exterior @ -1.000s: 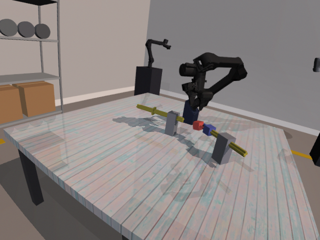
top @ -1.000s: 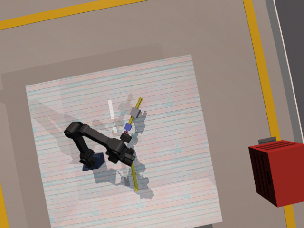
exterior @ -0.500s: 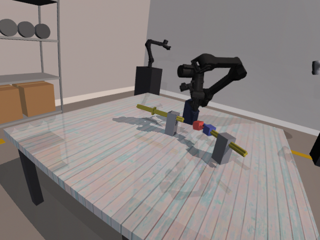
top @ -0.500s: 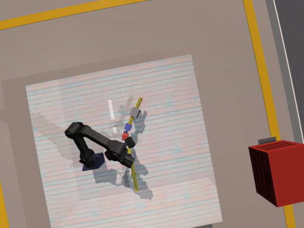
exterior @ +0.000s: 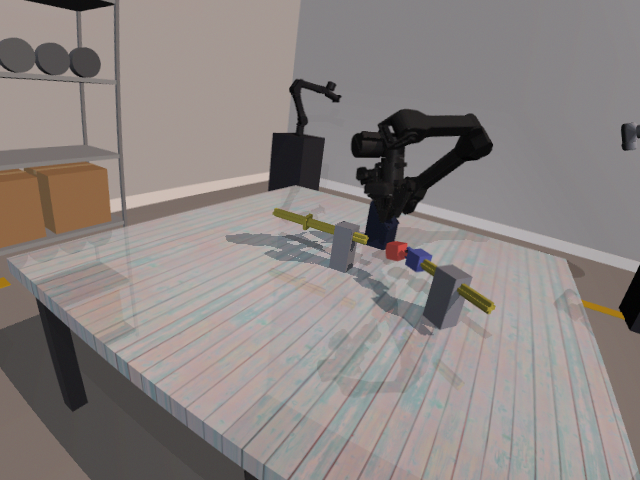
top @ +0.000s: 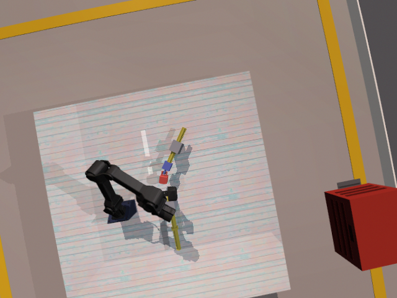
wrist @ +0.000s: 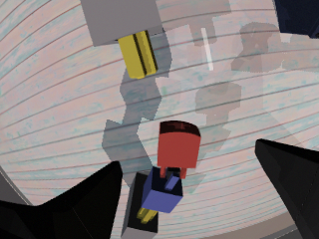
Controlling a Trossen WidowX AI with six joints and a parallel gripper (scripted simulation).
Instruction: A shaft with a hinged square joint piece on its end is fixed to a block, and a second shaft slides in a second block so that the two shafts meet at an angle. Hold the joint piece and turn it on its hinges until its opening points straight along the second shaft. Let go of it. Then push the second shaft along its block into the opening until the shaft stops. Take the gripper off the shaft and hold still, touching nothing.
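My gripper tip is now 7 cm above the red joint piece, 4 cm to the right of it and 1 cm short of it.
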